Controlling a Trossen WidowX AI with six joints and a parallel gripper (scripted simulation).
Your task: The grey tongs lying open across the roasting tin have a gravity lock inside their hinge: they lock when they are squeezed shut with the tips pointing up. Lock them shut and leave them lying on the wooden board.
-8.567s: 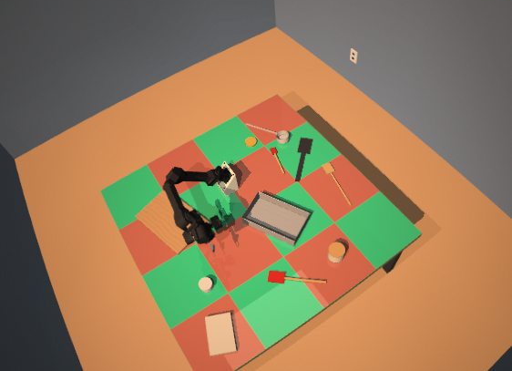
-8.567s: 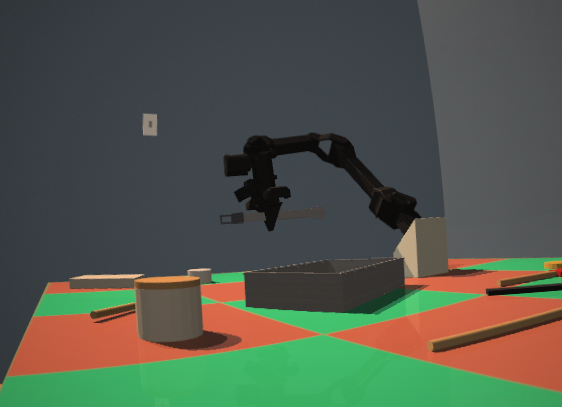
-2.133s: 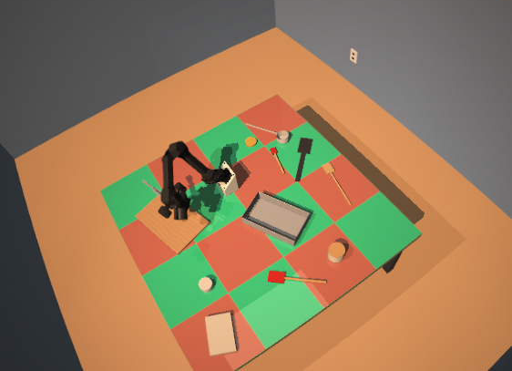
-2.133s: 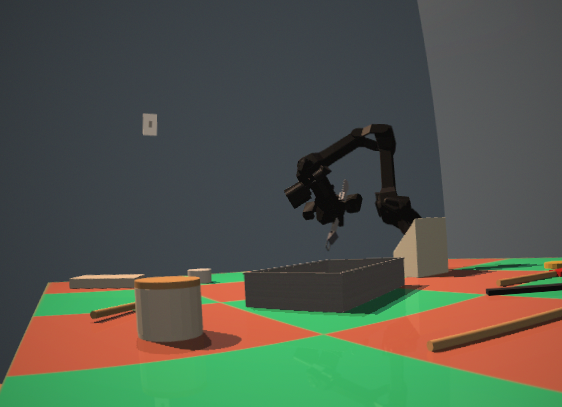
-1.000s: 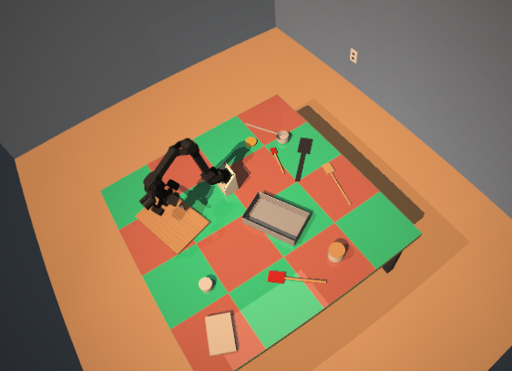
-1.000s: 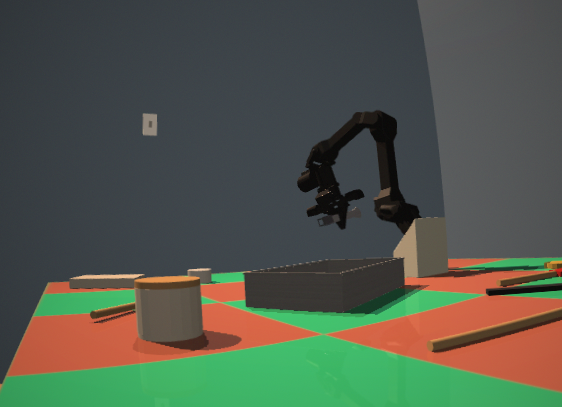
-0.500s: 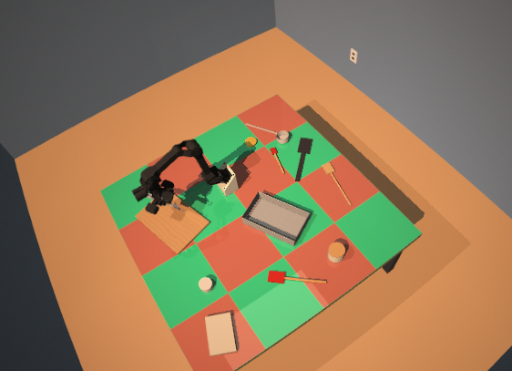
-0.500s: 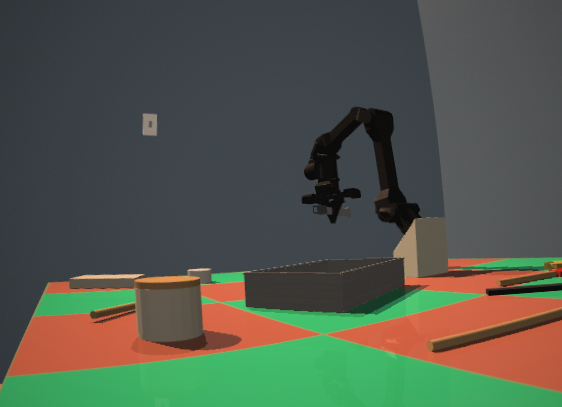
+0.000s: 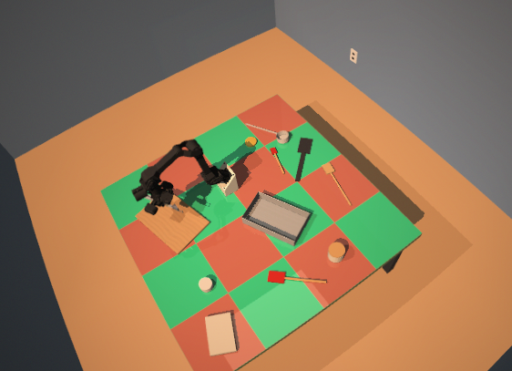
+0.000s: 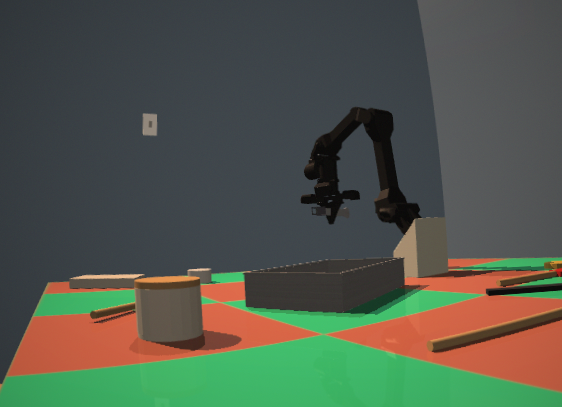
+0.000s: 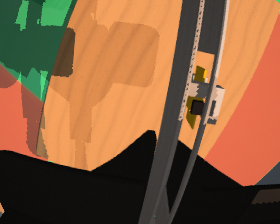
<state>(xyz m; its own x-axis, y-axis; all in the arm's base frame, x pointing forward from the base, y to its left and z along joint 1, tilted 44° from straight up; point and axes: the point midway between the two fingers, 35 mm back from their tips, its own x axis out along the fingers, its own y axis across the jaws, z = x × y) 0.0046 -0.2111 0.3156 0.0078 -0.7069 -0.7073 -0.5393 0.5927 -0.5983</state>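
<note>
My gripper tip is 4 cm below the yellow mark, 3 cm short of it and 2 cm to the right of it. Round my gripper tip: roasting tin 47 cm to the left, 33 cm ahead, 12 cm below; then cream cylinder 44 cm ahead, 13 cm below, 1 cm to the right; then wooden board 14 cm below.
</note>
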